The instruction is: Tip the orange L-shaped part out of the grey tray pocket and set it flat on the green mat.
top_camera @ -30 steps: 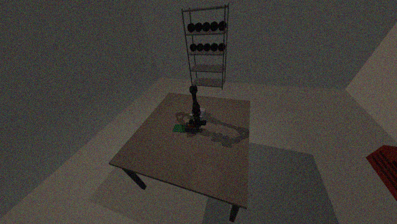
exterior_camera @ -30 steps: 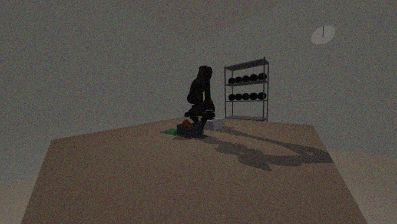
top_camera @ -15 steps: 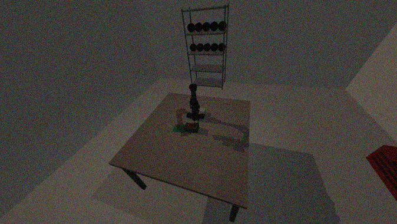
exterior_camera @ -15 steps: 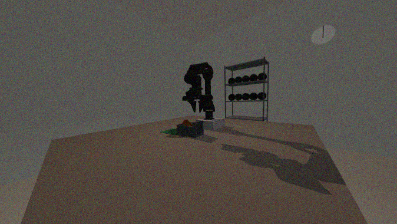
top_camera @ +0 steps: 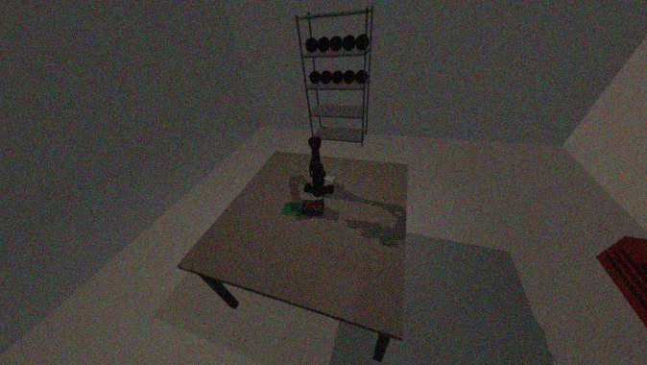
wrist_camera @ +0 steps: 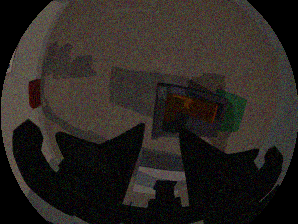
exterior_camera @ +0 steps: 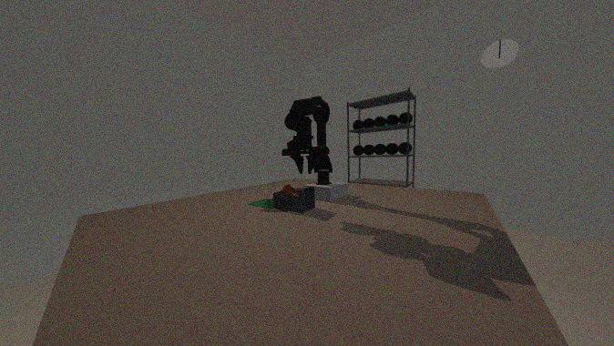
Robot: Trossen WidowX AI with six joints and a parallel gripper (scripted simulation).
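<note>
Right now my gripper tip is 10 cm above the orange part, 4 cm to the left of it and 1 cm past it. Also, from my gripper tip: green mat: 22 cm to the right, 16 cm below.
</note>
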